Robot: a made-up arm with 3 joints.
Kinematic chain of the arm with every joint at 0, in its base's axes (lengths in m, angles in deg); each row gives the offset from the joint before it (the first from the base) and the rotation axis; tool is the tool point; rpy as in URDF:
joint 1: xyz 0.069 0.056 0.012 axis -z
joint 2: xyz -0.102 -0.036 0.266 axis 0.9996 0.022 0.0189
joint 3: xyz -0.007 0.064 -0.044 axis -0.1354 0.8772 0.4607
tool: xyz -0.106 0.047 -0.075 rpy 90 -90 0
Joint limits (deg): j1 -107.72..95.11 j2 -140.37..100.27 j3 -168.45..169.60
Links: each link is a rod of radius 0.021 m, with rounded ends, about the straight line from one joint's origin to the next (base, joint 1, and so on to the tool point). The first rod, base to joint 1, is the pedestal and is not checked.
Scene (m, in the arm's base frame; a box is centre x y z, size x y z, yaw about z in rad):
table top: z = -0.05
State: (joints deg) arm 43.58 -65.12 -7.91
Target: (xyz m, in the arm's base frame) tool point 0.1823 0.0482 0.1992
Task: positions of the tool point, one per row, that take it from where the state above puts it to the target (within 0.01 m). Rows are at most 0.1 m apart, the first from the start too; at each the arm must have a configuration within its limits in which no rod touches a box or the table.
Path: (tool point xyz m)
1: -0.1423 0.0326 0.1034
2: -0.1087 -0.0434 0.1022
3: -0.0508 -0.0990 0.1081
4: 0.0202 -0.1261 0.1199
5: 0.0910 -0.1227 0.1356
6: 0.1487 -0.0930 0.1534
7: 0.1845 -0.0465 0.1711
8: 0.1948 0.0046 0.1869
9: 0.1823 0.0482 0.1992

